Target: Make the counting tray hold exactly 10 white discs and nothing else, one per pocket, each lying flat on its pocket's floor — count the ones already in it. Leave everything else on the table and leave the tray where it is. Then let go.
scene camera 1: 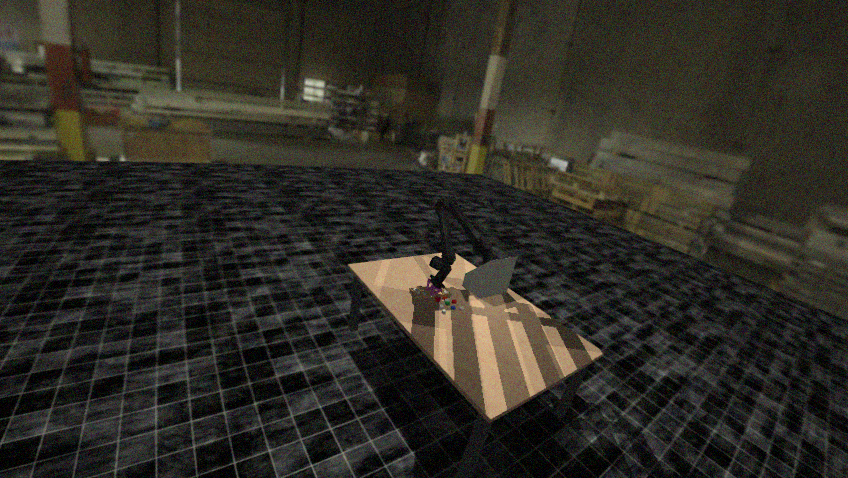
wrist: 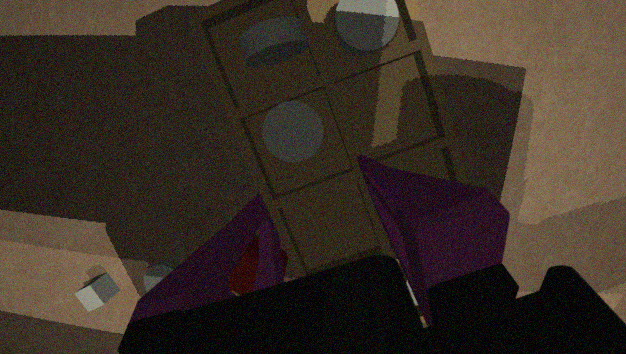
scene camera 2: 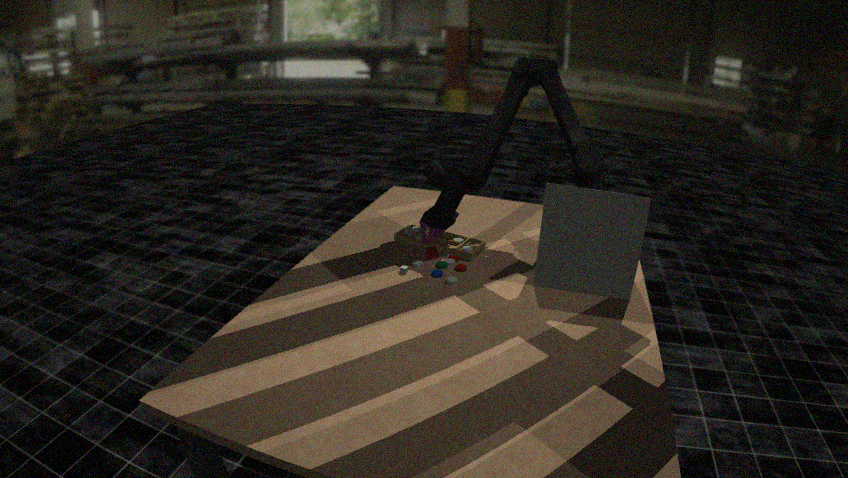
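The tan counting tray (scene camera 1: 416, 290) (scene camera 2: 409, 241) (wrist: 360, 100) lies under my purple-fingered gripper (scene camera 1: 434, 287) (scene camera 2: 432, 235) (wrist: 312, 183). The gripper is partly closed on the tray: one finger is at its outer long wall, the other at its middle divider. In the wrist view one white disc (wrist: 292, 131) sits in a pocket, a second disc (wrist: 367, 22) is in the other column, and a third disc (wrist: 273, 41) is tilted. Other pockets are hidden by the gripper. White discs (scene camera 2: 417, 264) (scene camera 2: 452, 280) lie on the table beside the tray.
Beside the tray are a white cube (scene camera 2: 403, 269) (wrist: 97, 292), a red block (scene camera 2: 432, 253) (wrist: 245, 270), a green disc (scene camera 2: 441, 264), a blue disc (scene camera 2: 437, 273) and a red disc (scene camera 2: 460, 267). A grey panel (scene camera 1: 489, 277) (scene camera 2: 593, 237) stands upright on the table.
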